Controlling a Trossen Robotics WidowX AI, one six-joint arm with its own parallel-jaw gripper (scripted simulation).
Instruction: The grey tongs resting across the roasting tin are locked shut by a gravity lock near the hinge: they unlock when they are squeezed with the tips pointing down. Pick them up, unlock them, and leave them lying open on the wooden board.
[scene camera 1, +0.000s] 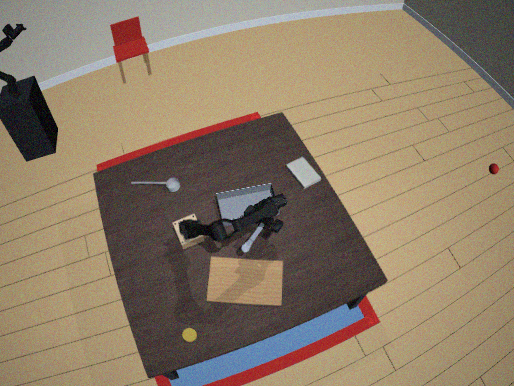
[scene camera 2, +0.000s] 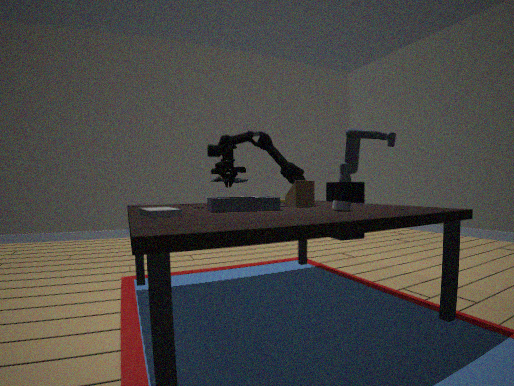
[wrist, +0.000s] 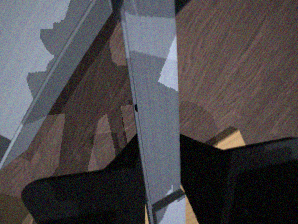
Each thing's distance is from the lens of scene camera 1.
grey roasting tin (scene camera 1: 232, 204): 214 cm
wooden board (scene camera 1: 243, 281): 191 cm
The marked spots on the wooden board and the grey roasting tin are 46 cm apart.
